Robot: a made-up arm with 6 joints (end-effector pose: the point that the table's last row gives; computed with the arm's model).
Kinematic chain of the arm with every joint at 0, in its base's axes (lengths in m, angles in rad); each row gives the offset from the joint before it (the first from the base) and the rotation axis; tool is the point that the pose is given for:
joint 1: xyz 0 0 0.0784 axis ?
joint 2: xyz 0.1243 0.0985 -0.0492 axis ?
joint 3: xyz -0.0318 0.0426 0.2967 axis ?
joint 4: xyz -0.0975 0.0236 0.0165 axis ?
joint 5: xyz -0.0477 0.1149 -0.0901 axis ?
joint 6: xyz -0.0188 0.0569 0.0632 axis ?
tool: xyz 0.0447 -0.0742 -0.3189
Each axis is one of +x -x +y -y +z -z.
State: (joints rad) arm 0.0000 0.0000 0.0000 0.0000 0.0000 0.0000
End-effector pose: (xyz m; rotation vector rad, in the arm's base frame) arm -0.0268 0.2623 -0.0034 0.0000 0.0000 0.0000
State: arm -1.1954 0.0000 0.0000 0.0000 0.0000 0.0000
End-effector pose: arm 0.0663 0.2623 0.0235 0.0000 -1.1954 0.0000
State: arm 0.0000 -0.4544 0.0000 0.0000 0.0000 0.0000
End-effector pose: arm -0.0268 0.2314 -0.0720 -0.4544 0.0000 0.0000
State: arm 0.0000 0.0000 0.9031 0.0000 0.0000 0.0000
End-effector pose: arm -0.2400 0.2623 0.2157 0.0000 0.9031 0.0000
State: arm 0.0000 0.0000 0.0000 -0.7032 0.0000 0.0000
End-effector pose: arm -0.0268 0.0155 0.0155 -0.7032 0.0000 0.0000
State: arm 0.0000 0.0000 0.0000 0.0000 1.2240 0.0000
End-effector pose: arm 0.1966 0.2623 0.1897 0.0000 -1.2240 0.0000
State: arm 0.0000 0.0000 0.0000 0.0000 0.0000 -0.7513
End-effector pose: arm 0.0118 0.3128 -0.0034 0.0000 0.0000 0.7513
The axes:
joint 1: +y
joint 2: +x
joint 3: +y
joint 4: +x
joint 5: -y
joint 6: -z

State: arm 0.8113 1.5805 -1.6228 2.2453 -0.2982 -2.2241
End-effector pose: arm -0.1319 0.0299 0.3959 -1.0179 -2.8882 0.5483
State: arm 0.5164 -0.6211 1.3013 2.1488 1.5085 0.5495
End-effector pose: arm 0.2703 0.3358 0.0032 -0.4136 -0.5934 -2.3707
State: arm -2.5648 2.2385 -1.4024 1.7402 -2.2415 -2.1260
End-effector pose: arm 0.2157 0.1268 0.0121 1.5402 -0.1814 0.1554
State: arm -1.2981 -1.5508 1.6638 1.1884 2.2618 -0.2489
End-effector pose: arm 0.1184 0.3561 0.3032 -1.5677 -1.8501 -1.7358
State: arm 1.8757 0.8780 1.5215 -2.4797 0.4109 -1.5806
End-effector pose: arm -0.1450 -0.3147 -0.1007 -1.3345 0.2511 -2.2850
